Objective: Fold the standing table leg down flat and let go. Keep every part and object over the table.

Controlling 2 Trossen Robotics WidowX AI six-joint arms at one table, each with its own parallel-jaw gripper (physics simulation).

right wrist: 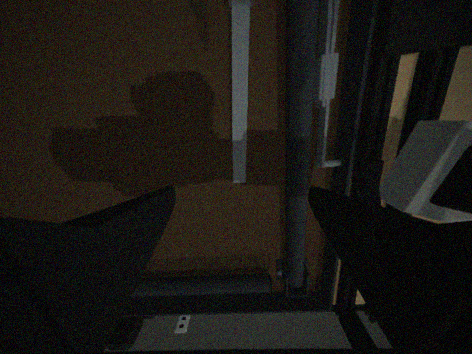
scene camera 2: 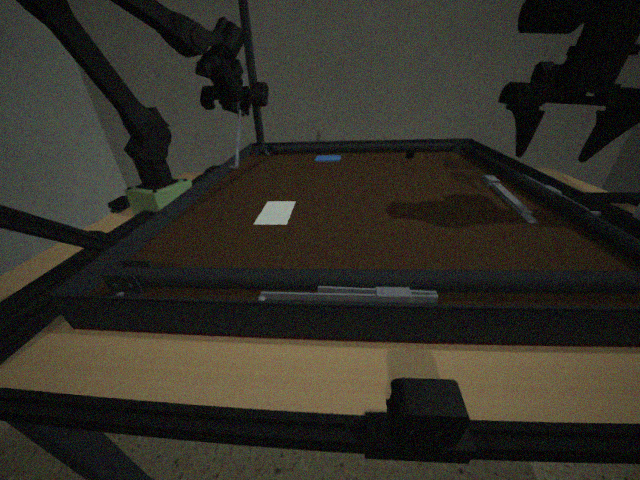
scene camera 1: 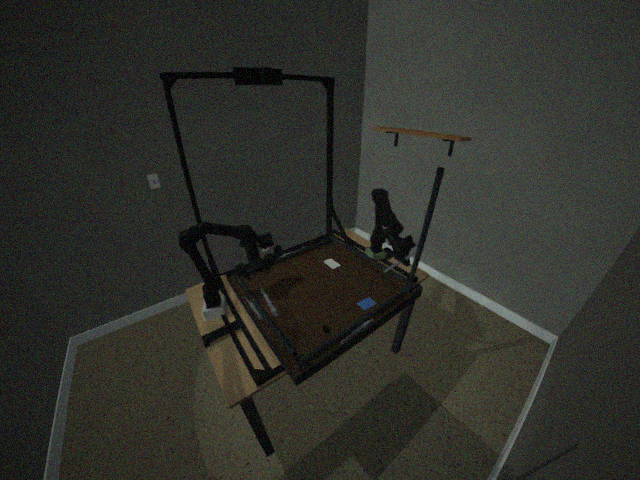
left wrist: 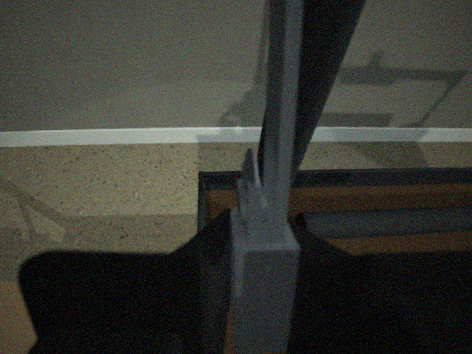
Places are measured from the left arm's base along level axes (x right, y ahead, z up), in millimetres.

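Where they show: left gripper, fingertip midpoint: (scene camera 2: 246, 114) (scene camera 1: 408, 265); right gripper, fingertip midpoint: (right wrist: 242, 193) (scene camera 2: 549, 159) (scene camera 1: 259, 277); left arm's base, origin of the base link: (scene camera 2: 158, 184) (scene camera 1: 376, 249); right arm's base, origin of the base link: (scene camera 1: 213, 302).
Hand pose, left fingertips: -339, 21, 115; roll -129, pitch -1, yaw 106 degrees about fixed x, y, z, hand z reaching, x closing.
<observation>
Things, the pixels of their centre, and the offset from my left fingertips, as dx, dy, dz. "spot": a spot on its surface instead.
- grey block, surface spot: (left wrist: 265, 280) spot: +32, +9, +40
- white card, surface spot: (scene camera 2: 274, 212) (scene camera 1: 331, 263) spot: +337, +283, -144
- blue patch, surface spot: (scene camera 2: 328, 158) (scene camera 1: 365, 302) spot: -38, +253, -128
- small black thing, body centre: (scene camera 2: 410, 154) (scene camera 1: 325, 328) -128, +487, -122
The dark standing leg (scene camera 1: 428, 222) (scene camera 2: 250, 62) (left wrist: 322, 75) rises upright from a far corner of the upturned table (scene camera 1: 356, 338) (scene camera 2: 232, 320). A pale grey brace (scene camera 2: 237, 136) (left wrist: 282, 100) runs up beside it and carries a grey block (left wrist: 265, 280). My left gripper (left wrist: 247, 218) (scene camera 2: 240, 105) is shut on the grey block, with a dark finger on either side; its fingertips are hard to see in scene camera 2. My right gripper (scene camera 2: 551, 156) (right wrist: 242, 193) is open and empty above the panel near the opposite side, away from the standing leg.
Folded dark legs (scene camera 2: 361, 277) (right wrist: 299, 125) lie along the rim. Metal braces (scene camera 2: 346, 296) (scene camera 2: 509, 198) (right wrist: 240, 85) lie low. A white card (scene camera 1: 331, 263) (scene camera 2: 274, 212), a blue patch (scene camera 1: 366, 303) (scene camera 2: 328, 158) and a small black thing (scene camera 1: 326, 328) (scene camera 2: 409, 154) are on the brown panel.
</observation>
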